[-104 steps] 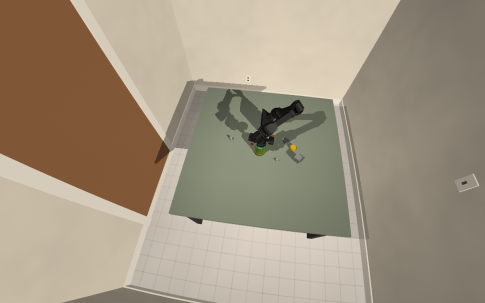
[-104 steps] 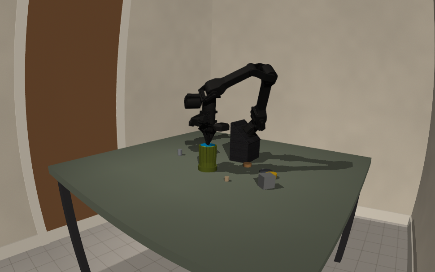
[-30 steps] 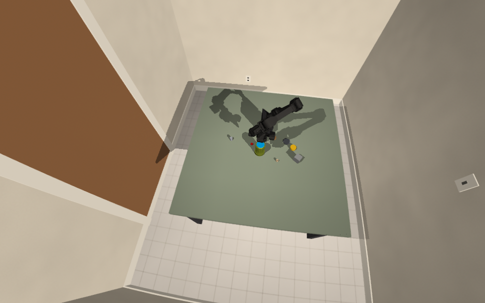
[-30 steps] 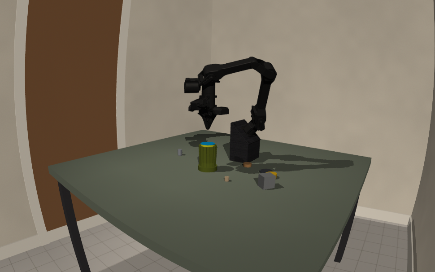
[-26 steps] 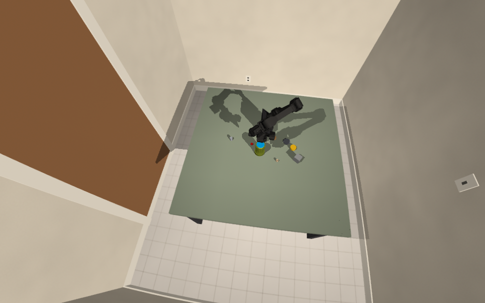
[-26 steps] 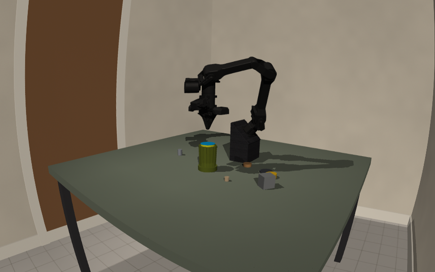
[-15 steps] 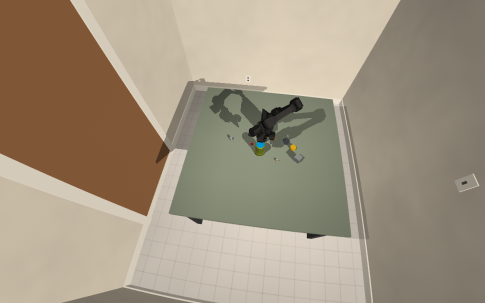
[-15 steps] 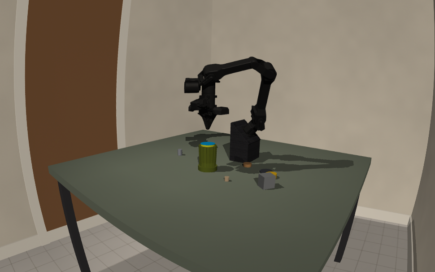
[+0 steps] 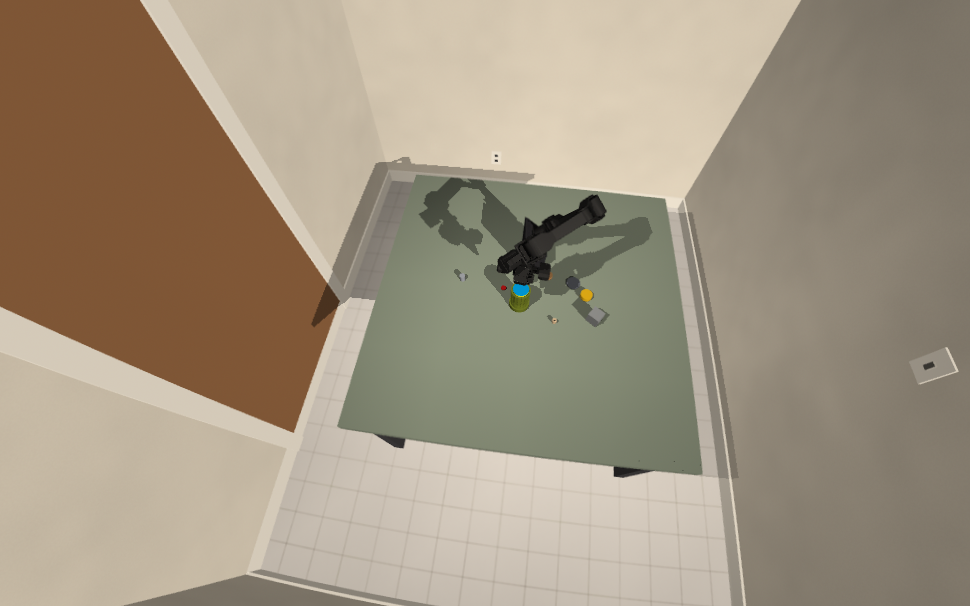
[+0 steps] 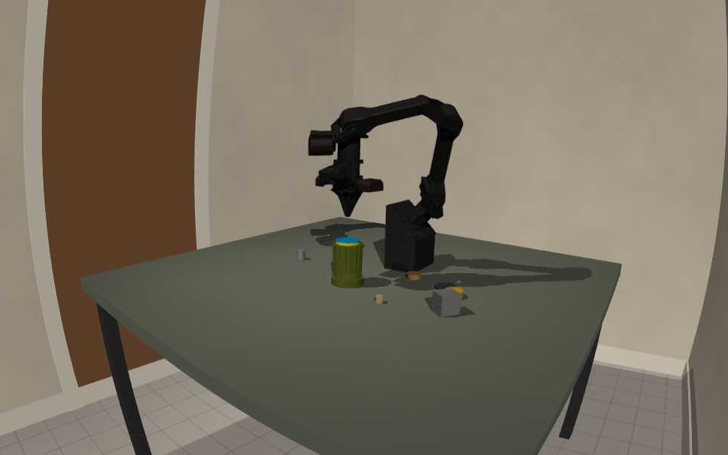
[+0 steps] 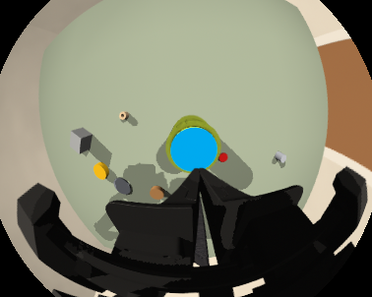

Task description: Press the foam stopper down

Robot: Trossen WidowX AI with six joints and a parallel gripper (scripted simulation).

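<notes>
The blue foam stopper is 11 cm below my hand. Also, from my hand: brown disc 21 cm below, 16 cm behind, 11 cm to the left; then tan peg 21 cm below, 15 cm to the left, 6 cm ahead; then red dot 21 cm below, 7 cm to the right, 6 cm behind.
</notes>
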